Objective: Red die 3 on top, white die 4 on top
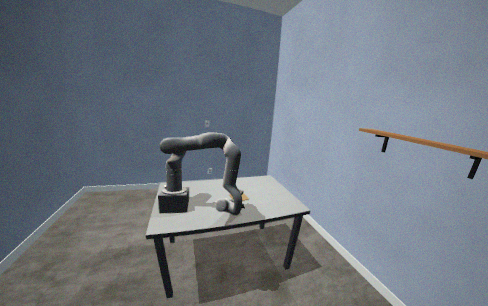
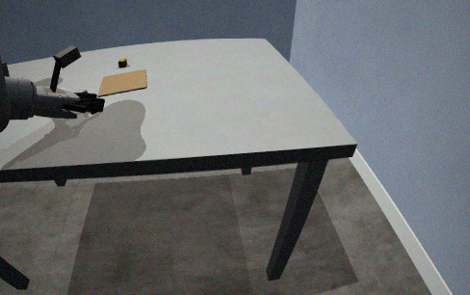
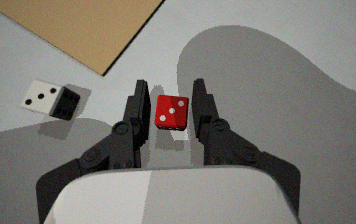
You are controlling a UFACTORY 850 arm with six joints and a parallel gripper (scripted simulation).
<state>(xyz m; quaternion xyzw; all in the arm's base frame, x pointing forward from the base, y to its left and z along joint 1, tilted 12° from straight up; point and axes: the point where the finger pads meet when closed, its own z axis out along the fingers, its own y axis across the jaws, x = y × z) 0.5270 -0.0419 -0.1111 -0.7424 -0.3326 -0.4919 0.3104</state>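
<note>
The red die is 10 mm below my hand. From my hand the other things lie so: tan mat: 160 mm to the left, 20 mm below, 20 mm ahead; white die: 70 mm to the left, 70 mm behind, 10 mm below; yellow die: 290 mm to the left, 40 mm behind, 10 mm below.
</note>
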